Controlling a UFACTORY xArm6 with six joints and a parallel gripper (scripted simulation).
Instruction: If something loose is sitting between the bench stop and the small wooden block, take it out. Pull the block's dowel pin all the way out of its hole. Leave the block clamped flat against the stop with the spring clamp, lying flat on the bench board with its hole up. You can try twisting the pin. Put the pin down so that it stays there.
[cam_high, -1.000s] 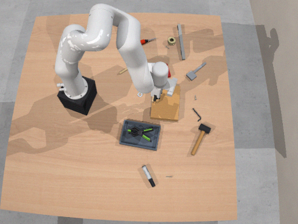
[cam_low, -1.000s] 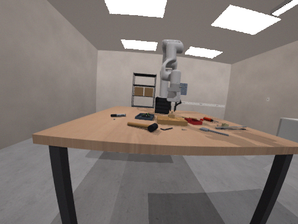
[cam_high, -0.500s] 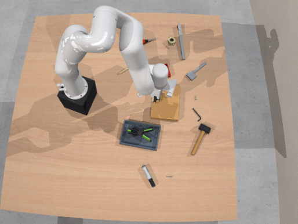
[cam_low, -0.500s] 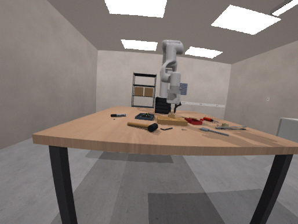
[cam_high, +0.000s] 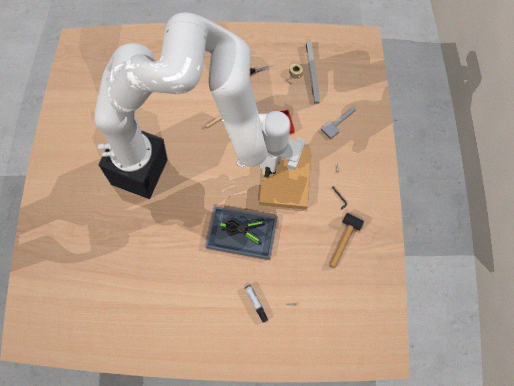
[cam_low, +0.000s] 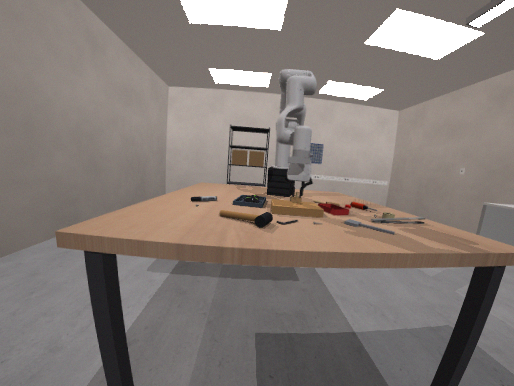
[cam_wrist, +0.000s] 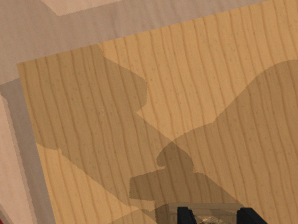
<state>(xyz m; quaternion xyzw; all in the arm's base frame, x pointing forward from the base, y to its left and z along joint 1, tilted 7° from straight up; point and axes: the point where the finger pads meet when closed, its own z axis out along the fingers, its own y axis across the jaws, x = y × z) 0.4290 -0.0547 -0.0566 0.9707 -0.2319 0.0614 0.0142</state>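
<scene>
The dowel pin lies 2 cm below my hand. From my hand the other things lie so: small wooden block (4 cm below); red tray (3 cm ahead, 17 cm to the left, 7 cm below); dark grey tray (12 cm behind, 19 cm to the right, 7 cm below).
</scene>
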